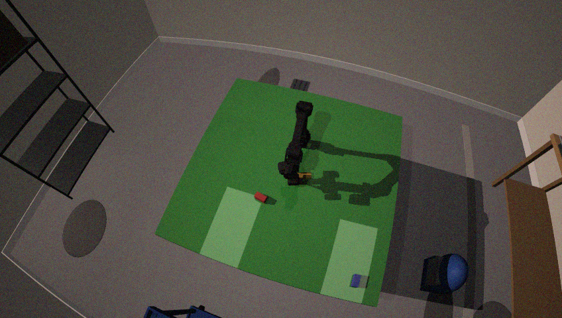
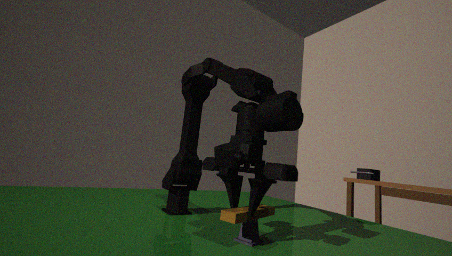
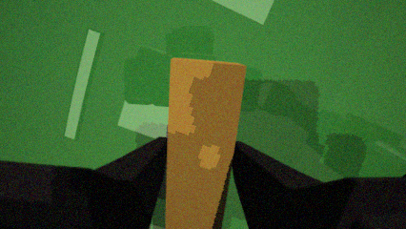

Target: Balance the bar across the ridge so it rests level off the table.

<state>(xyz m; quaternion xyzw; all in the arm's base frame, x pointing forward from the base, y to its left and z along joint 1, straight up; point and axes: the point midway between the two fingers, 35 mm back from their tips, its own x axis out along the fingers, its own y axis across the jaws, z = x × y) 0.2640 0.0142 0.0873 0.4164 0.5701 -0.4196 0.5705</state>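
Right now my gripper tip is 10 mm past the orange bar and 30 mm to the right of it. The rest, counted from my gripper tip: red block: 170 mm ahead, 140 mm to the right, 40 mm below; purple block: 480 mm ahead, 490 mm to the left, 40 mm below.
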